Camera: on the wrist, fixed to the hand. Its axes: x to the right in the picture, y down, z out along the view.
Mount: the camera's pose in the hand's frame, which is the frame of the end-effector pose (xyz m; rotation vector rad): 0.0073 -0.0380 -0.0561 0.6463 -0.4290 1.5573
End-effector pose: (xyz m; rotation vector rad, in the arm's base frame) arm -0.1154 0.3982 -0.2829 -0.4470 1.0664 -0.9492
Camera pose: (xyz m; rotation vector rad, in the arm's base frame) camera -0.1805 0.3782 -0.2847 0.6735 0.3930 0.2547
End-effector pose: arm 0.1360 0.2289 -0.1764 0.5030 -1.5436 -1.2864
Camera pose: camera 0.1718 0.1835 -0.2125 -0.6242 -1.9326 0.3532
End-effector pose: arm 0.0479 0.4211 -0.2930 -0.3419 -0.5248 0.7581
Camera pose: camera 0.1052 0.3946 -0.3186 0.1069 -0.2972 2.4729
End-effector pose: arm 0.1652 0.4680 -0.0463 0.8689 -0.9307 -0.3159
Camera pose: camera 0.2190 0.4686 -0.0881 0.4065 -1.8750 1.2412
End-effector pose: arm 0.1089 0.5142 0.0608 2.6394 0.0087 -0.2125
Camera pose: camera 0.1228 0.5740 0.0905 -2.0553 2.1975 0.1997
